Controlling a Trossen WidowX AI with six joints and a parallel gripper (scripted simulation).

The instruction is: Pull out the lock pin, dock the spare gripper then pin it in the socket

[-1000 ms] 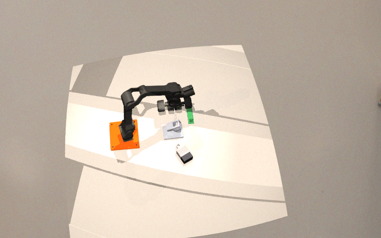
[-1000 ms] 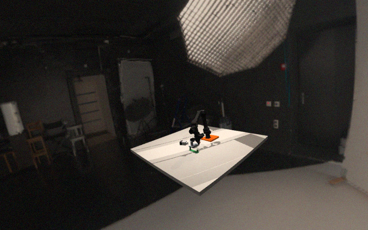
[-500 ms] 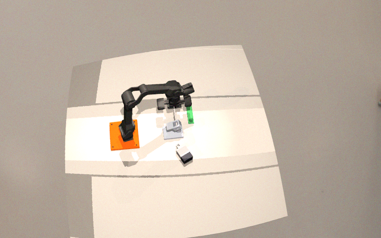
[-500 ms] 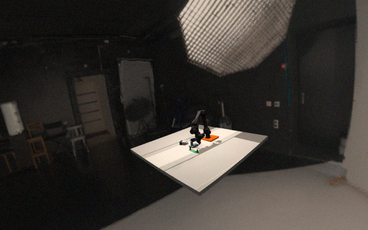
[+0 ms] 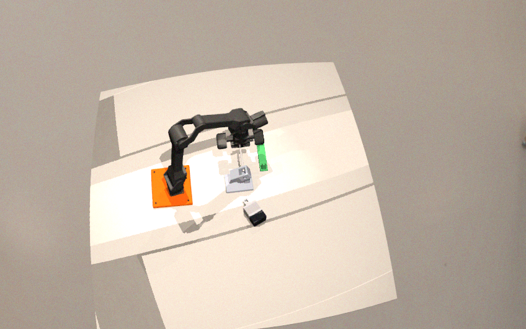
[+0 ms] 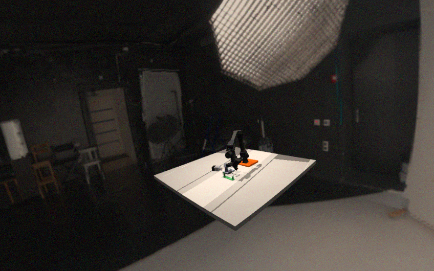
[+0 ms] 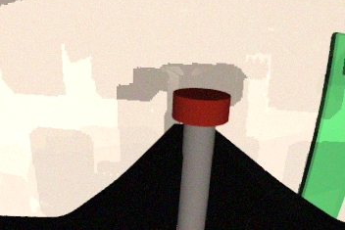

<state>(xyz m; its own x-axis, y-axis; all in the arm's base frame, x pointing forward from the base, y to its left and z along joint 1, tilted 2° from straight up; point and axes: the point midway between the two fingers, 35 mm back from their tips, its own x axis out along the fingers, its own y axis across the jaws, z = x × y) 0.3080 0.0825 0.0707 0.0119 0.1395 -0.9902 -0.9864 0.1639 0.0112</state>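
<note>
Right now the green holder is 9 cm ahead of my gripper tip, 4 cm to the right of it and 3 cm below it. The rest, counted from my gripper tip: grey mount 3 cm behind, 13 cm to the right; then spare gripper 3 cm behind, 28 cm to the right, 3 cm below.
</note>
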